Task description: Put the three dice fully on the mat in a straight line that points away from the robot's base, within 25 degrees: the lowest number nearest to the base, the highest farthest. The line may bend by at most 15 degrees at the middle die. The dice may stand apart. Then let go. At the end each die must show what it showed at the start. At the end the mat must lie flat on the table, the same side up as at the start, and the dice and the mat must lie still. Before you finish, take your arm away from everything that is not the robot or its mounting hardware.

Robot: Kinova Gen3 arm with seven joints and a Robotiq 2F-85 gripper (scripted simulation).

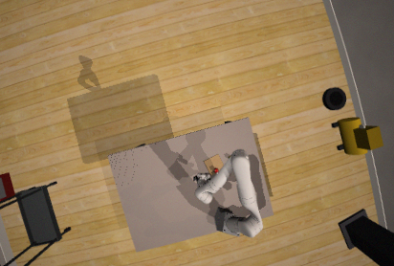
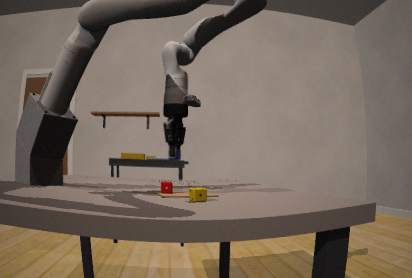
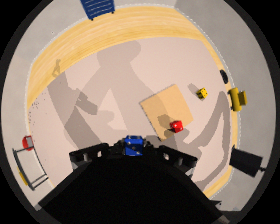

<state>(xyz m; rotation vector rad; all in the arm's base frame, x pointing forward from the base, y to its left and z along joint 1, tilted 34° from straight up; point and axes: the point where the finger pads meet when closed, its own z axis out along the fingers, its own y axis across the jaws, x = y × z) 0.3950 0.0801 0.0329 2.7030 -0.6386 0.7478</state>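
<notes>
Now: hand 130 mm to the left of the tan mat and 120 mm above it. The rest, counted from my hand: yellow die 10 mm behind, 280 mm to the right, 100 mm below; red die 50 mm behind, 120 mm to the right, 100 mm below; blue die 10 mm below.
</notes>
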